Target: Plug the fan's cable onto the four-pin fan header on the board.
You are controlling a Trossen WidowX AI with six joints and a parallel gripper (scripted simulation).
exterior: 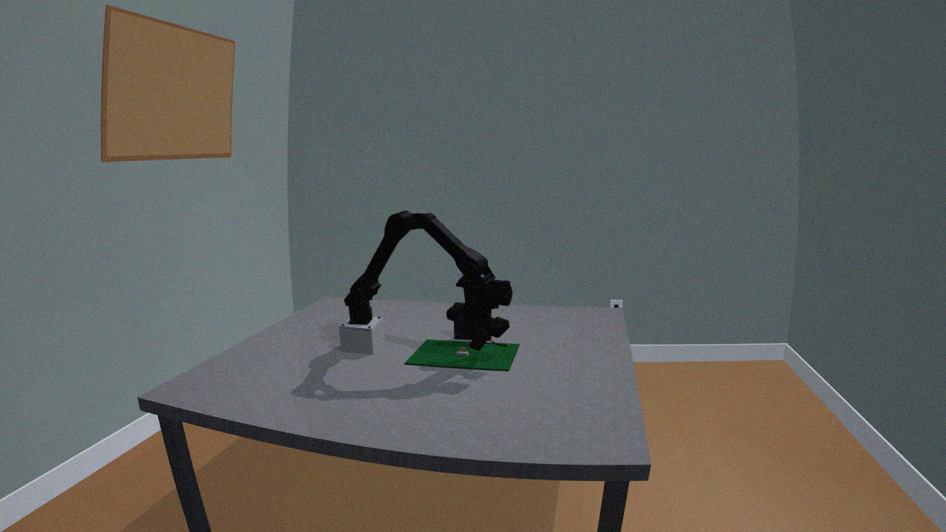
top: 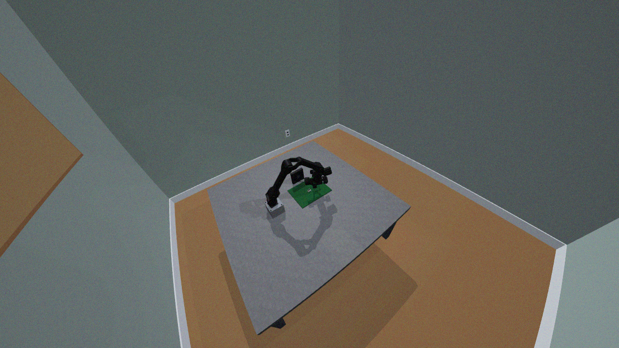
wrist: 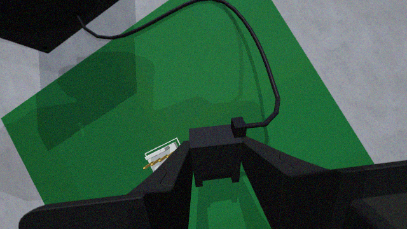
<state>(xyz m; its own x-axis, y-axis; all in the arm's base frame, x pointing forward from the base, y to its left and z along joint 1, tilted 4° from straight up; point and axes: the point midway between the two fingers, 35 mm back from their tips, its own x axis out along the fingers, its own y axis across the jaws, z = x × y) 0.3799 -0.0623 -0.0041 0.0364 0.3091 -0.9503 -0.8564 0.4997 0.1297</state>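
Now: gripper tip 50 mm past the white four-pin fan header, 10 mm to the right of it and 50 mm above it. Also, from my gripper tip: green board 50 mm behind, 20 mm to the left, 60 mm below; black plug 10 mm to the right; fan 40 mm behind, 180 mm to the left, 10 mm above.
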